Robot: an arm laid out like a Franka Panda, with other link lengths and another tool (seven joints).
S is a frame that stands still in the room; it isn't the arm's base.
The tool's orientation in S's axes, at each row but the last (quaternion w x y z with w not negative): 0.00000 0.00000 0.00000 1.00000; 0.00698 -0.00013 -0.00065 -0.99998; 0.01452 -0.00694 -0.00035 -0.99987; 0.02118 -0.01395 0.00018 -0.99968; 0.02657 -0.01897 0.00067 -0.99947; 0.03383 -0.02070 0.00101 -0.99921; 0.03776 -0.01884 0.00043 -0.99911; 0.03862 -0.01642 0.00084 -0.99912; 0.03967 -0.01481 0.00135 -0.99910; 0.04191 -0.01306 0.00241 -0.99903
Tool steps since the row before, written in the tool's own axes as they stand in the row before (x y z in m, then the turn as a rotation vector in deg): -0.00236 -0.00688 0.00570 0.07 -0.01 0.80; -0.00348 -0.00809 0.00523 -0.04 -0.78 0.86; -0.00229 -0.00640 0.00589 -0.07 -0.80 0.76; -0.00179 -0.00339 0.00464 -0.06 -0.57 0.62; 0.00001 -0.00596 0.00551 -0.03 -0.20 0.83; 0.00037 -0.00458 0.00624 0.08 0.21 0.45; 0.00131 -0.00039 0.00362 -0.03 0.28 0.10; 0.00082 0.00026 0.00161 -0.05 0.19 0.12; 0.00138 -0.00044 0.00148 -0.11 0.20 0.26; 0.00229 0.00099 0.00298 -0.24 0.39 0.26
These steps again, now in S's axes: 0.00236 0.00688 0.00570 -0.07 0.01 0.80; 0.00337 0.00814 0.00522 0.03 0.78 0.86; 0.00218 0.00647 0.00585 0.06 0.80 0.76; 0.00177 0.00346 0.00459 0.05 0.57 0.62; -0.00012 0.00595 0.00552 0.05 0.20 0.83; -0.00042 0.00454 0.00627 -0.05 -0.22 0.45; -0.00120 0.00029 0.00367 0.05 -0.28 0.10; -0.00074 -0.00032 0.00164 0.07 -0.19 0.12; -0.00137 0.00033 0.00152 0.13 -0.19 0.26; -0.00212 -0.00119 0.00303 0.28 -0.37 0.25
